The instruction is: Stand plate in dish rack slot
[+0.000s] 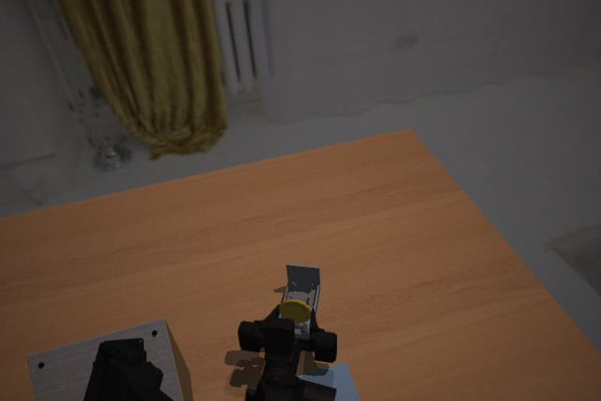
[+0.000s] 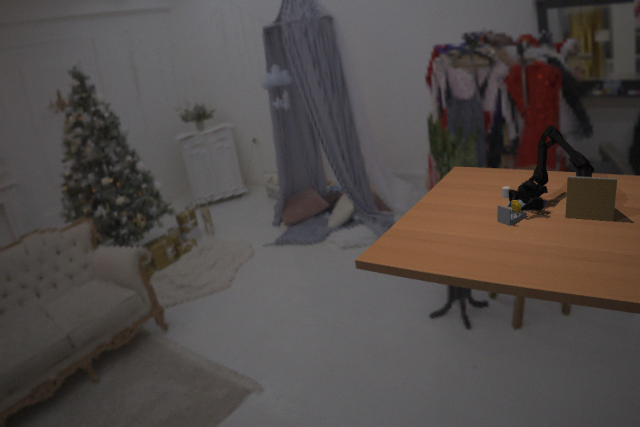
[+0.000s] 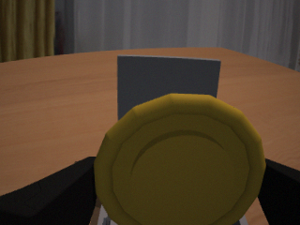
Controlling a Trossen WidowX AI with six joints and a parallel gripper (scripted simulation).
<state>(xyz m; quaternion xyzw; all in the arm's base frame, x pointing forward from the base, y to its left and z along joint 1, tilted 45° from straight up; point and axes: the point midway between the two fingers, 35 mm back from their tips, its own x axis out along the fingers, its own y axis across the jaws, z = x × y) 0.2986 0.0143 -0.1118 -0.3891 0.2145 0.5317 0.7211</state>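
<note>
Right now the yellow plate is 1 cm to the right of my gripper tip. Round my gripper tip: grey dish rack: 3 cm below, 2 cm to the left, 1 cm ahead; then light blue mat: 18 cm to the right, 5 cm below, 1 cm ahead; then blue spoon: 21 cm to the right, 9 cm behind, 5 cm below.
</note>
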